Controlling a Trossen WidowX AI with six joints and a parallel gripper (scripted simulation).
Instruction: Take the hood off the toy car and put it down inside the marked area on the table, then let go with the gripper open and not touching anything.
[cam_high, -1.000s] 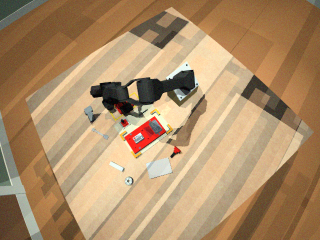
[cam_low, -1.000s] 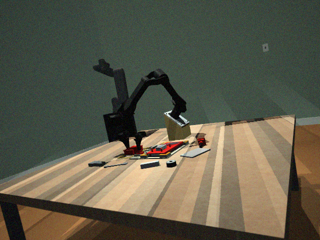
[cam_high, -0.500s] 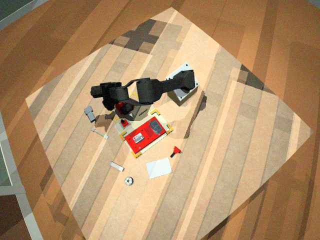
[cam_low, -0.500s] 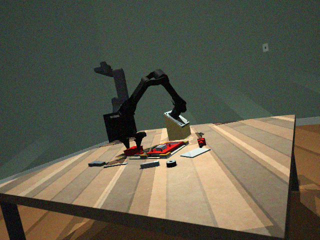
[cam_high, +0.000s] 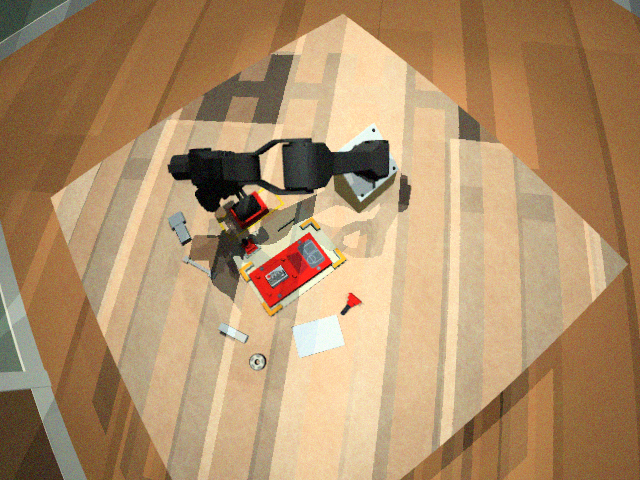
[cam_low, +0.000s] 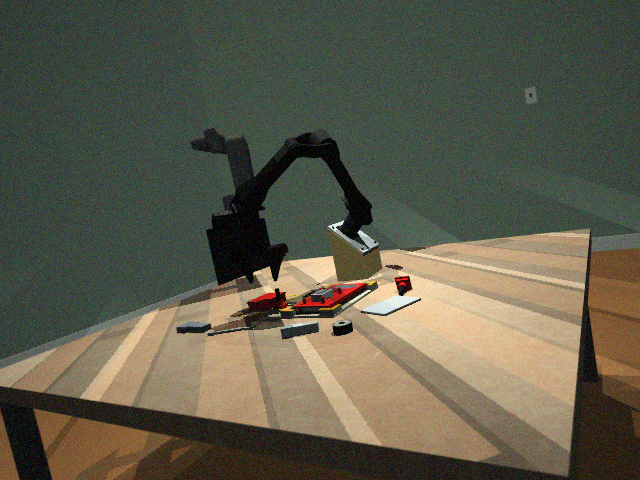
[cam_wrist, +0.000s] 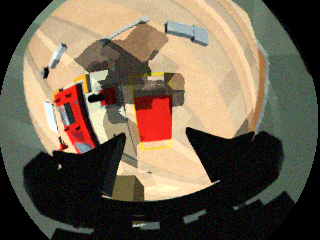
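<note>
My gripper tip is 5 cm above the hood. Round my gripper tip: wheel (22 cm ahead, 36 cm to the left, 6 cm below); then grey sheet (6 cm ahead, 40 cm to the left, 7 cm below); then pale base plate (1 cm ahead, 19 cm to the left, 6 cm below).
</note>
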